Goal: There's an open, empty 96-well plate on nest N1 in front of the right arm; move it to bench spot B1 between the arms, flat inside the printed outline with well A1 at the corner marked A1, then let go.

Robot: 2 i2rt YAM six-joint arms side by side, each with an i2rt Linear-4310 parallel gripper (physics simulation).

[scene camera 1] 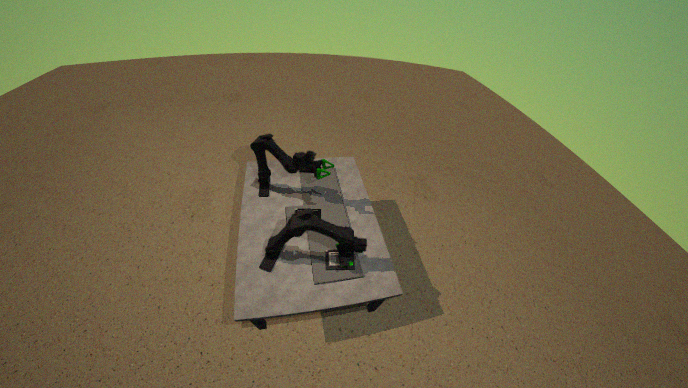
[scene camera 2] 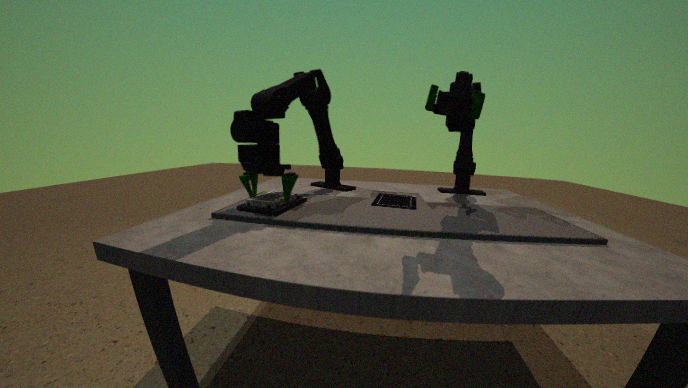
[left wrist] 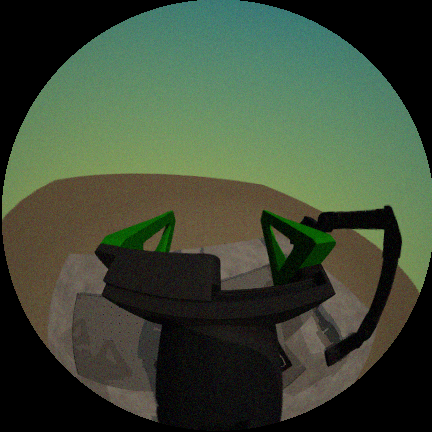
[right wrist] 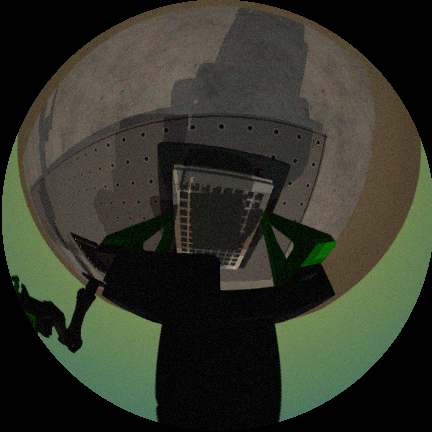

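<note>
The pale 96-well plate sits flat in the dark nest N1, partly in shadow. My right gripper points down over it and is open, with its green fingertips low at the plate's two long sides; contact cannot be told. B1's dark pad with its pale printed outline lies between the arms; the right arm partly covers it in scene camera 1. The A1 marks are too small to read. My left gripper is open and empty, raised above the table.
A thin grey perforated board lies along the table and carries the nest near one end. The left arm stands well away from the nest. Shadows of both arms fall across the board and the table.
</note>
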